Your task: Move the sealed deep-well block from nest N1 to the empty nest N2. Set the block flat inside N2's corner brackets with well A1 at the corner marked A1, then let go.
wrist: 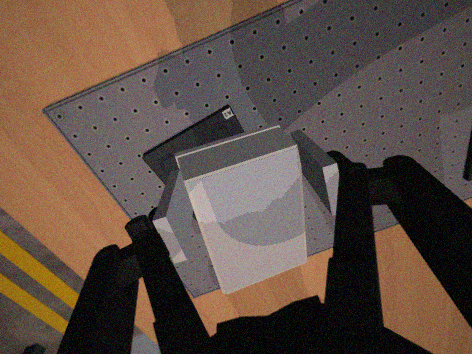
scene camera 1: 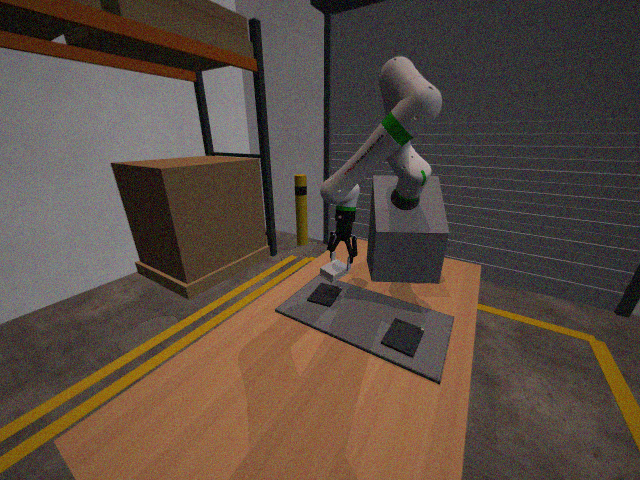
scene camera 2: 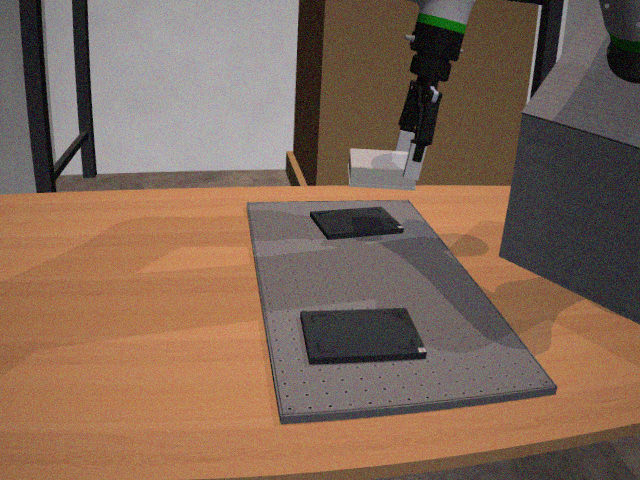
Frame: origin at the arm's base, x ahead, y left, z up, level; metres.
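Where they show: gripper, fingertip midpoint: point(wrist: 240, 168) point(scene camera 1: 340, 267) point(scene camera 2: 404, 171); arm's base at its link origin: point(scene camera 1: 404, 198).
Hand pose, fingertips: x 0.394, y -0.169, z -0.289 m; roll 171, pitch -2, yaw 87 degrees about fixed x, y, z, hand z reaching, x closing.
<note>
Each offset is from my fingertips to the top centre of the thing. Level surfaces: height alone.
The white block @(dz +0.030, dx +0.044, dy -0.008 m) point(scene camera 1: 332, 270) point(scene camera 2: 379, 167) point(wrist: 255, 220) is held in the air above the far end of the grey perforated plate @(dz -0.129 m) point(scene camera 1: 356, 320) point(scene camera 2: 351, 279) point(wrist: 350, 100). My gripper point(scene camera 1: 340, 262) point(scene camera 2: 408, 155) point(wrist: 240, 168) is shut on it, one finger pad on each side; it leans a little in scene camera 2. Below is the far black nest @(dz -0.114, dx +0.080, dy -0.037 m) point(scene camera 1: 324, 294) point(scene camera 2: 356, 222) point(wrist: 200, 137), partly hidden by the block in the wrist view, with a white A1 mark @(dz -0.117, dx -0.002, dy +0.005 m) point(wrist: 227, 113) at one corner. The near black nest @(dz -0.114, dx +0.158, dy +0.369 m) point(scene camera 1: 403, 336) point(scene camera 2: 361, 335) holds no block. I cannot read which nest is N1 or N2, nor find well A1.
The plate lies on a wooden table @(dz -0.141 m) point(scene camera 1: 289, 413) point(scene camera 2: 129, 361). The grey robot pedestal point(scene camera 1: 408, 255) point(scene camera 2: 578, 206) stands beside the plate. A large brown box point(scene camera 1: 217, 222) point(scene camera 2: 361, 77) and a yellow post point(scene camera 1: 301, 217) stand beyond the table.
</note>
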